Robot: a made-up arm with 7 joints.
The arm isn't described. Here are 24 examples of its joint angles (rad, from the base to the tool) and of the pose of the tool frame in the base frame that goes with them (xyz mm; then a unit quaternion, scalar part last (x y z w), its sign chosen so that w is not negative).
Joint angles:
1: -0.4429 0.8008 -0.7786 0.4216 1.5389 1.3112 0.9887
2: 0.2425 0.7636 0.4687 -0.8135 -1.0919 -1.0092 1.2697
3: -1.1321 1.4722 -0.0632 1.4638 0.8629 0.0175 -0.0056
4: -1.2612 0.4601 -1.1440 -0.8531 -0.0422 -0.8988 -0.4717
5: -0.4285 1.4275 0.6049 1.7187 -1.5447 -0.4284 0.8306
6: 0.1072 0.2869 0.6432 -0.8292 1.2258 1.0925 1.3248
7: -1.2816 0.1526 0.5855 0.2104 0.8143 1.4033 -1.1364
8: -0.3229 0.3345 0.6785 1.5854 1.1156 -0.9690 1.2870
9: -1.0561 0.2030 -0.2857 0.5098 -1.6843 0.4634 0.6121
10: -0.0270 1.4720 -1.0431 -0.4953 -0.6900 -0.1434 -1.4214
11: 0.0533 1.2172 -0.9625 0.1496 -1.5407 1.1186 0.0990
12: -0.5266 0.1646 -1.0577 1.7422 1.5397 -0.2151 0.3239
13: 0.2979 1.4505 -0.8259 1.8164 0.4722 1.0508 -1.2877
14: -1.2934 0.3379 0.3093 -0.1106 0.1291 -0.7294 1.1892
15: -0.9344 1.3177 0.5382 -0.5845 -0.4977 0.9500 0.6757
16: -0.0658 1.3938 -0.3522 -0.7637 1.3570 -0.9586 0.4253
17: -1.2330 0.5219 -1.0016 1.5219 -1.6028 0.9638 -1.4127
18: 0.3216 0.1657 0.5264 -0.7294 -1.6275 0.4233 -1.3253
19: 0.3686 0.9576 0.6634 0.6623 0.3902 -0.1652 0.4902
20: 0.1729 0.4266 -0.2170 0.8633 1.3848 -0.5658 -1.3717
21: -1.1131 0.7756 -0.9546 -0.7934 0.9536 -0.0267 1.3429
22: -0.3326 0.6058 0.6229 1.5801 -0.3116 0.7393 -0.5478
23: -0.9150 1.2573 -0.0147 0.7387 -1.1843 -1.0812 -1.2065
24: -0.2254 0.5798 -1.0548 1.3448 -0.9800 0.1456 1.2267
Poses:
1: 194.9 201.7 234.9 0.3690 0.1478 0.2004 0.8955
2: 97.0 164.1 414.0 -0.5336 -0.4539 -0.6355 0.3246
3: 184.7 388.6 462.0 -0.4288 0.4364 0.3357 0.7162
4: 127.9 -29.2 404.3 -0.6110 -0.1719 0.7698 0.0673
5: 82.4 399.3 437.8 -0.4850 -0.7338 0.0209 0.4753
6: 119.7 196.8 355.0 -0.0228 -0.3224 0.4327 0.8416
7: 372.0 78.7 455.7 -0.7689 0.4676 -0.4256 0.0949
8: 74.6 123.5 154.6 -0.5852 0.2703 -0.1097 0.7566
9: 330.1 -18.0 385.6 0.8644 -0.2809 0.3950 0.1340
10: 34.9 162.8 319.6 0.1516 -0.7446 0.3500 0.5478
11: 15.4 206.9 255.1 0.7428 -0.5118 -0.3667 0.2275
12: 76.6 155.0 149.6 0.3357 0.9250 -0.0470 0.1715
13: -71.9 378.9 533.9 0.4215 0.0383 -0.9051 0.0409
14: 293.1 51.3 545.1 -0.1593 -0.5662 -0.6961 0.4117
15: 197.3 162.2 604.1 -0.3532 -0.0547 -0.4109 0.8387
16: 136.4 170.2 346.5 0.5962 0.5131 -0.5318 0.3138
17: 328.7 132.3 299.7 0.6873 -0.3352 0.4673 0.4437
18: 86.8 138.7 360.1 0.1936 -0.2281 0.9390 0.1696
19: 26.2 354.0 310.0 -0.3788 0.4263 0.2119 0.7936
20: -56.0 159.1 155.7 -0.0244 -0.8818 -0.0705 0.4658
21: 205.7 -7.4 401.5 0.1569 -0.2393 -0.8012 0.5255
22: 91.4 218.6 170.9 0.9869 -0.0692 -0.0207 0.1444
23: 255.8 274.5 502.0 0.0448 0.4228 -0.6717 0.6067
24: 25.2 204.6 160.2 -0.5027 0.3844 0.4253 0.6470
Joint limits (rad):
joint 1: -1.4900..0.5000
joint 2: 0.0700..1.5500
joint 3: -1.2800..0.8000
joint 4: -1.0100..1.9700
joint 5: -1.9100..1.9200
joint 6: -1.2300..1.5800
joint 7: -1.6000..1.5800
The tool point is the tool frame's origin. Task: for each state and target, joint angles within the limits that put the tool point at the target. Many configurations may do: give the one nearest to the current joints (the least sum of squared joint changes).
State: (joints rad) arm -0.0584 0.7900 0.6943 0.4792 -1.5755 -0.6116 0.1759
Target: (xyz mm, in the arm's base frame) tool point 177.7 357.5 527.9
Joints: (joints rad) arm -0.5452 1.3357 0.6803 0.7905 -1.5910 -0.3587 0.1733
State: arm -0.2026 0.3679 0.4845 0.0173 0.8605 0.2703 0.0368
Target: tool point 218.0 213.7 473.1
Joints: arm -0.4433 0.7365 0.7388 -0.5951 0.8325 0.2352 0.0551
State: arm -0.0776 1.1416 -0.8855 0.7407 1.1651 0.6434 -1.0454
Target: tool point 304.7 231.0 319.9
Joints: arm -0.9327 0.9115 -0.7035 0.6670 1.1989 0.6175 -1.0221
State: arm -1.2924 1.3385 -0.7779 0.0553 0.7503 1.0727 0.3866
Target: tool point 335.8 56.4 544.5
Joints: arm -1.4900 0.8270 -0.5360 -0.1259 0.7758 0.9894 0.3785
